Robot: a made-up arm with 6 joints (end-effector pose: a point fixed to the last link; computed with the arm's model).
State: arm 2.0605 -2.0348 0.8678 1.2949 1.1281 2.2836
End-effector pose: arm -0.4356 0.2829 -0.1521 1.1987 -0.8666 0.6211
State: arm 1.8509 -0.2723 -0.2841 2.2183 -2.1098 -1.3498
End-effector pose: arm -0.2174 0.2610 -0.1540 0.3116 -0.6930 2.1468
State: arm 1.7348 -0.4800 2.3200 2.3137 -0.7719 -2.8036
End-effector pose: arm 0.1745 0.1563 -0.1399 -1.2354 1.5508 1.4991
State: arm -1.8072 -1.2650 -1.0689 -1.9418 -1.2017 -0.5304
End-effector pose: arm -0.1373 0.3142 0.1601 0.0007 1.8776 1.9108
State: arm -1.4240 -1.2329 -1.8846 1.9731 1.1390 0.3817
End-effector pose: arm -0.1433 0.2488 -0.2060 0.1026 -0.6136 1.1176
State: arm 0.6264 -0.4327 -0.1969 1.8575 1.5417 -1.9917
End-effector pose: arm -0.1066 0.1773 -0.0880 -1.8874 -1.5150 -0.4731
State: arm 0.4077 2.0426 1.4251 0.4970 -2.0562 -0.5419
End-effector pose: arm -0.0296 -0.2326 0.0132 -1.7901 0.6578 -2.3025
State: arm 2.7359 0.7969 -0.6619 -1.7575 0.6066 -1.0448
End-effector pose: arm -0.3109 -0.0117 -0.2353 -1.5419 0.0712 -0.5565
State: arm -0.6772 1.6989 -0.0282 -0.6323 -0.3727 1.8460
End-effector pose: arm -0.1325 -0.0272 0.3336 0.1774 1.2198 -2.1466
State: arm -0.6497 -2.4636 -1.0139 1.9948 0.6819 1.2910
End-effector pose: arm -0.1407 0.0372 -0.0499 -1.7770 0.1179 1.3483
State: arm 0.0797 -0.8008 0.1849 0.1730 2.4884 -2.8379
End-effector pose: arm 0.0404 0.3729 -0.1573 -0.4842 -1.5462 -0.1895
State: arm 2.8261 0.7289 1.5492 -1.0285 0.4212 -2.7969
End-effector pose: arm -0.0393 -0.0083 -0.2826 0.2216 -0.2670 1.7422
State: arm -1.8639 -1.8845 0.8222 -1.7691 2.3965 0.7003
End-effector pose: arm 0.0573 0.3768 -0.0095 -0.9409 -0.4552 -2.7506
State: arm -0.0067 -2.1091 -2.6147 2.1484 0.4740 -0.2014
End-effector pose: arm -0.2646 0.3781 -0.2206 0.4916 0.2417 0.0242
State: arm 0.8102 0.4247 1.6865 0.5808 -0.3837 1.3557
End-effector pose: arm 0.2259 0.1977 0.1442 0.3875 1.4663 1.0596
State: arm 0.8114 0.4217 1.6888 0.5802 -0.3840 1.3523
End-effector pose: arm 0.2259 0.1987 0.1440 0.3867 1.4693 1.0564
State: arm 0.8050 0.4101 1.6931 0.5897 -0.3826 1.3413
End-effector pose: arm 0.2253 0.2031 0.1451 0.3807 1.4826 1.0375
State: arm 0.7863 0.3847 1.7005 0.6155 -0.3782 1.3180
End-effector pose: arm 0.2234 0.2130 0.1483 0.3666 1.5111 0.9919
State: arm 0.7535 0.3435 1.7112 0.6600 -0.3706 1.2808
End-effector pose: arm 0.2199 0.2290 0.1534 0.3438 1.5523 0.9134
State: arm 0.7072 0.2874 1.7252 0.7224 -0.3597 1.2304
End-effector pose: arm 0.2142 0.2503 0.1598 0.3143 1.5972 0.7991
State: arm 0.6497 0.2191 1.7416 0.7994 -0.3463 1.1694
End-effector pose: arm 0.2059 0.2753 0.1667 0.2823 1.6327 0.6521
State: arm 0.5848 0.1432 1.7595 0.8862 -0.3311 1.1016
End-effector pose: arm 0.1955 0.3017 0.1730 0.2540 1.6472 0.4814
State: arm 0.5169 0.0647 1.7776 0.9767 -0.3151 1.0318
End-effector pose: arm 0.1837 0.3274 0.1780 0.2344 1.6342 0.3019
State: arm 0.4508 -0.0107 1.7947 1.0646 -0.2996 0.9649
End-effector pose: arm 0.1714 0.3503 0.1814 0.2265 1.5953 0.1304
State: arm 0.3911 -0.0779 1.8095 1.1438 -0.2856 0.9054
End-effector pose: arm 0.1600 0.3691 0.1835 0.2294 1.5399 -0.0186
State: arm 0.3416 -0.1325 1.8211 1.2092 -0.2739 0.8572
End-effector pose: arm 0.1504 0.3833 0.1848 0.2391 1.4811 -0.1357
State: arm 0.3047 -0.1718 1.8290 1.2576 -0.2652 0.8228
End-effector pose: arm 0.1433 0.3929 0.1856 0.2505 1.4310 -0.2175
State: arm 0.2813 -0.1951 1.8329 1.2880 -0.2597 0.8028
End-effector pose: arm 0.1389 0.3982 0.1862 0.2595 1.3976 -0.2656
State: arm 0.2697 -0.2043 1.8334 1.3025 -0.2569 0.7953
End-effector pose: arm 0.1369 0.4000 0.1868 0.2644 1.3824 -0.2862
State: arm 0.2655 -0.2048 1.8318 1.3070 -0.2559 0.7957
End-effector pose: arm 0.1363 0.3999 0.1874 0.2660 1.3793 -0.2901
